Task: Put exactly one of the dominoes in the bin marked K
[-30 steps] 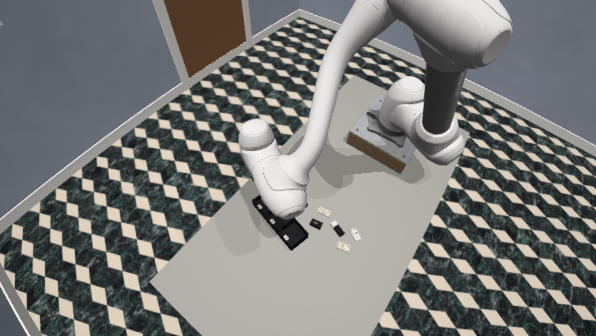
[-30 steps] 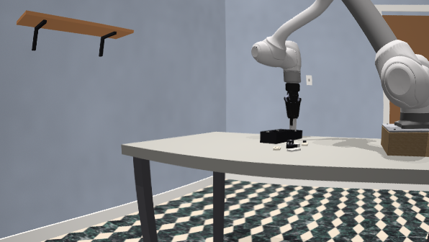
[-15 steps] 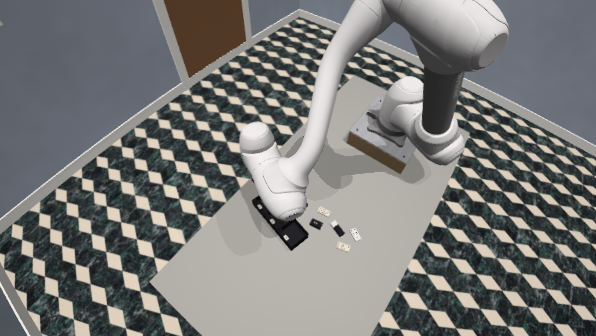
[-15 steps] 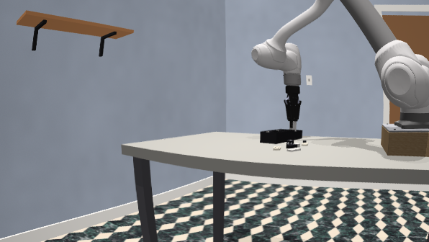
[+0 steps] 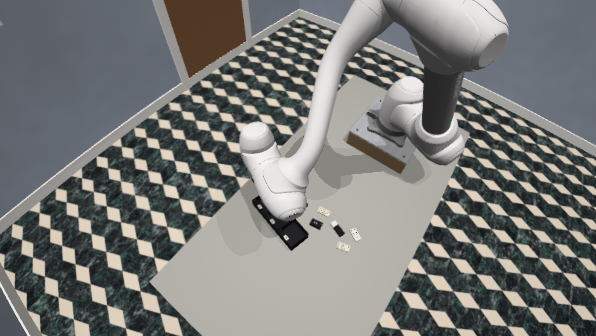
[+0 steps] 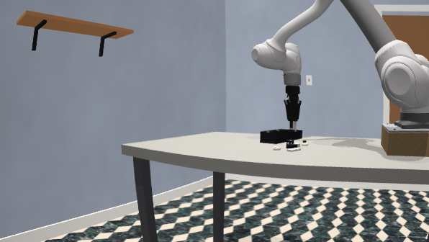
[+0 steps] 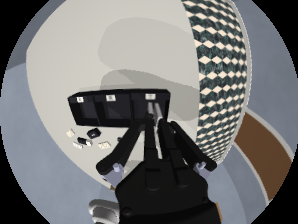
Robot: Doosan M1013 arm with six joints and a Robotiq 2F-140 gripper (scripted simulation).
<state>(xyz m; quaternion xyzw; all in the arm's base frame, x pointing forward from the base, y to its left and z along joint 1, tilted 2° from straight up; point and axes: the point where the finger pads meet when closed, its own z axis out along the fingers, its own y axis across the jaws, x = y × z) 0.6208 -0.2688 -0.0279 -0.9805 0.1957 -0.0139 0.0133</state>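
The black bin lies 3 cm ahead of my hand, 9 cm to the left of it and 3 cm below it. Round my hand: black round piece 9 cm behind, 14 cm to the left, 5 cm below.
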